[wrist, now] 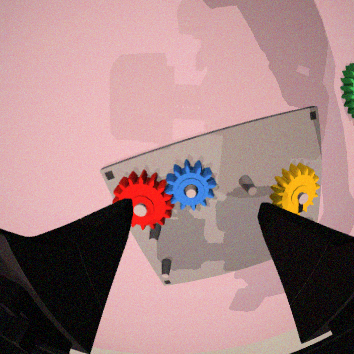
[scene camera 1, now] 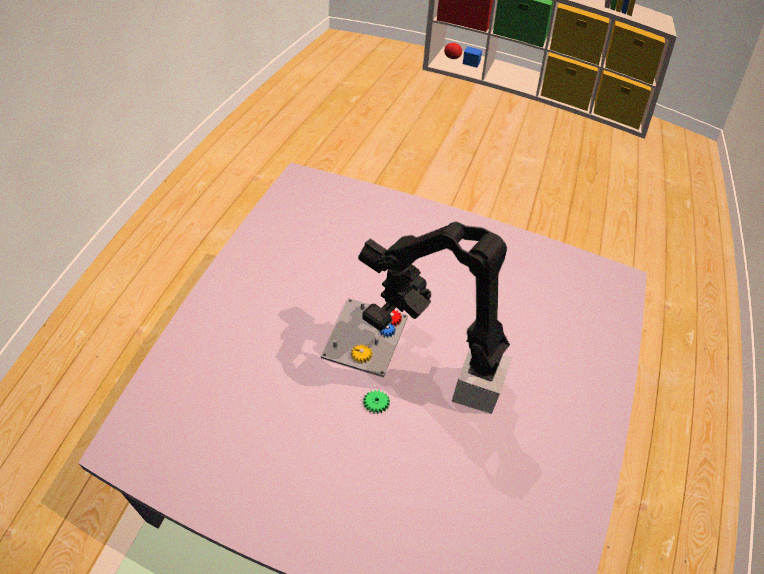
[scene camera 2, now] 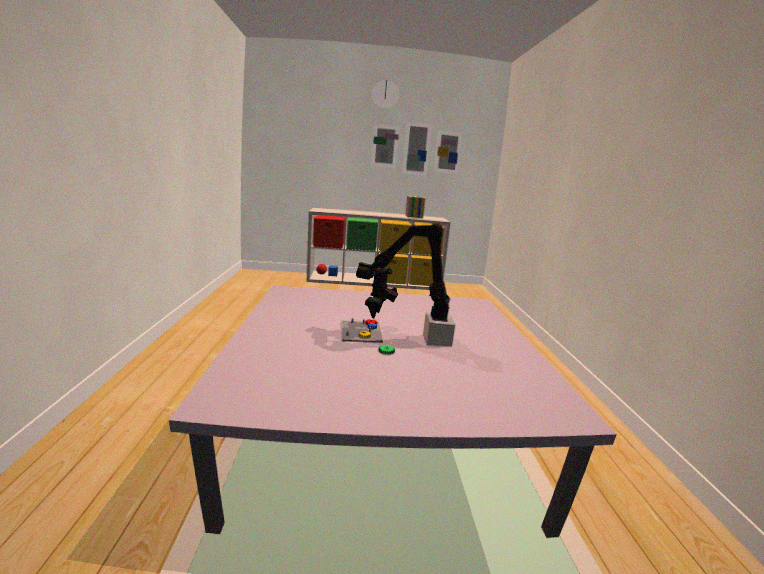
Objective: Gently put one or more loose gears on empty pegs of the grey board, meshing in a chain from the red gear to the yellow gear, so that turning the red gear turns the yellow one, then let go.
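Places are measured from the arm's base along level axes (x ahead, y left, z up), in centimetres.
Pixels of known places: gripper, fingertip midpoint: (wrist: 198, 208) (scene camera 1: 391, 319) (scene camera 2: 375, 315); arm's base at its link origin: (scene camera 1: 484, 366) (scene camera 2: 439, 317).
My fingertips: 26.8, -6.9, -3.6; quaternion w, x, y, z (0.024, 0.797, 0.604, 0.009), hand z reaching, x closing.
Observation:
Ahead of a thing's pixels: the offset from my fingertips to its top centre, as dx, dy, dz. Level surfaces: height alone.
The grey board {+5.7, +3.2, -3.9} (scene camera 1: 347, 320) (scene camera 2: 353, 337) (wrist: 250, 145) lies on the table. The red gear {+1.6, -4.7, -4.4} (scene camera 1: 396, 316) (scene camera 2: 370, 322) (wrist: 151, 192) sits on a board peg. The blue gear {+1.0, -0.4, -4.4} (scene camera 1: 387, 331) (scene camera 2: 371, 326) (wrist: 188, 174) is on the peg beside it, flat, with the peg tip showing in its hole and its teeth against the red gear's. A bare peg {+2.0, +4.4, -4.0} (scene camera 1: 376, 341) (wrist: 247, 185) stands between the blue gear and the yellow gear {+4.0, +9.5, -4.3} (scene camera 1: 360, 354) (scene camera 2: 365, 334) (wrist: 288, 186). The green gear {-5.0, +20.8, -5.2} (scene camera 1: 369, 405) (scene camera 2: 386, 349) (wrist: 349, 91) lies off the board. My gripper (scene camera 2: 373, 316) (wrist: 198, 208) is open and empty, above the blue gear.
More bare pegs (scene camera 1: 335, 344) (wrist: 166, 267) stand on the board's other side. The arm's base block (scene camera 1: 475, 395) (scene camera 2: 438, 332) stands on the pink table {dz -6.9} (scene camera 1: 247, 444) (scene camera 2: 395, 395), right of the board. A shelf unit (scene camera 1: 426, 46) (scene camera 2: 309, 246) stands behind the table.

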